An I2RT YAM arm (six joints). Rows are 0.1 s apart.
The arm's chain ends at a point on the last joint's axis. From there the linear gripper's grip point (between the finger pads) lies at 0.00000 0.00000 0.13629 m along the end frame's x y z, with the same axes.
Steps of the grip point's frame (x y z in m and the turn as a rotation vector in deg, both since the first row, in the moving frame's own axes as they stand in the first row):
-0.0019 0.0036 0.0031 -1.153 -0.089 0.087
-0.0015 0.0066 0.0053 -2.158 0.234 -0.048
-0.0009 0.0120 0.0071 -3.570 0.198 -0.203
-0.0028 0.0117 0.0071 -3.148 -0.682 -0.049
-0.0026 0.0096 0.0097 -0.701 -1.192 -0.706
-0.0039 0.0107 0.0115 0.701 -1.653 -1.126
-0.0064 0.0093 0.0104 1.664 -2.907 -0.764
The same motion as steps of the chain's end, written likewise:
-0.0017 0.0009 0.0031 -1.153 -0.089 0.087
-0.0021 0.0015 0.0054 -2.158 0.234 -0.048
-0.0014 0.0035 0.0074 -3.570 0.198 -0.203
-0.0012 0.0042 0.0073 -3.148 -0.682 -0.049
0.0002 0.0079 0.0097 -0.701 -1.192 -0.706
0.0000 0.0123 0.0116 0.701 -1.653 -1.126
0.0005 0.0132 0.0106 1.664 -2.907 -0.764

